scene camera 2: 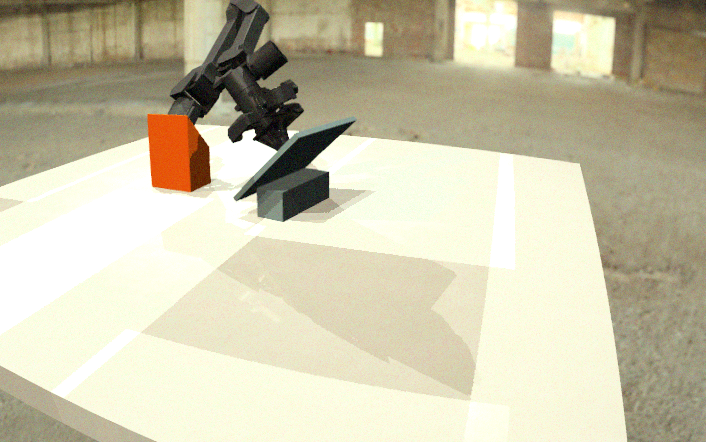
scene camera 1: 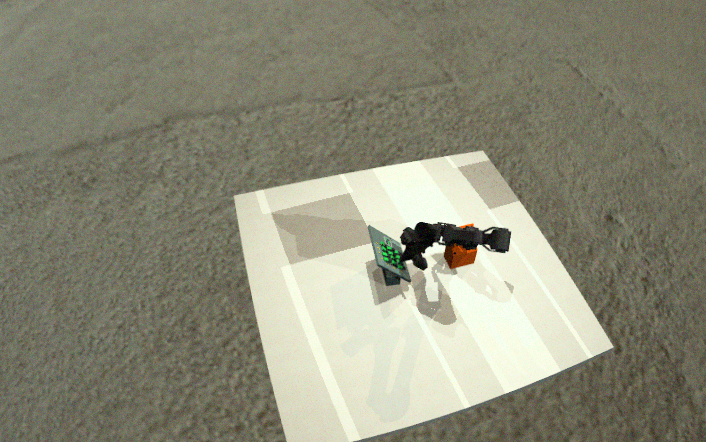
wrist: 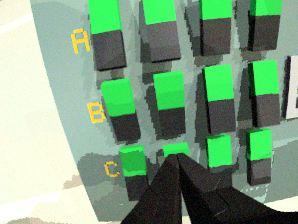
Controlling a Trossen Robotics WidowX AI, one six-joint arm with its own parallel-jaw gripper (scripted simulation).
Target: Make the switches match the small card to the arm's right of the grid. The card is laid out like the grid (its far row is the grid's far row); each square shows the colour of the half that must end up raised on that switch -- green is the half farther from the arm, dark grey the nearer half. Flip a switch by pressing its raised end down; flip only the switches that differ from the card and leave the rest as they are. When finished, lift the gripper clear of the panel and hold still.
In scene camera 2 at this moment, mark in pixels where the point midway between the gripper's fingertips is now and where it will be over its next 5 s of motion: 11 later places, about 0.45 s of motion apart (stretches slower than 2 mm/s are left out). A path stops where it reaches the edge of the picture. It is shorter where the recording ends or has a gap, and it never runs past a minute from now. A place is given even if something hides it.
My gripper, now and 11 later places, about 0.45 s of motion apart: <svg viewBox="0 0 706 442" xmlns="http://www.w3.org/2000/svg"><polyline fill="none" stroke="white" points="291,156 291,156 282,147 265,137 266,148 272,156 276,162 277,163 277,164 278,165 276,165 265,154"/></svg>
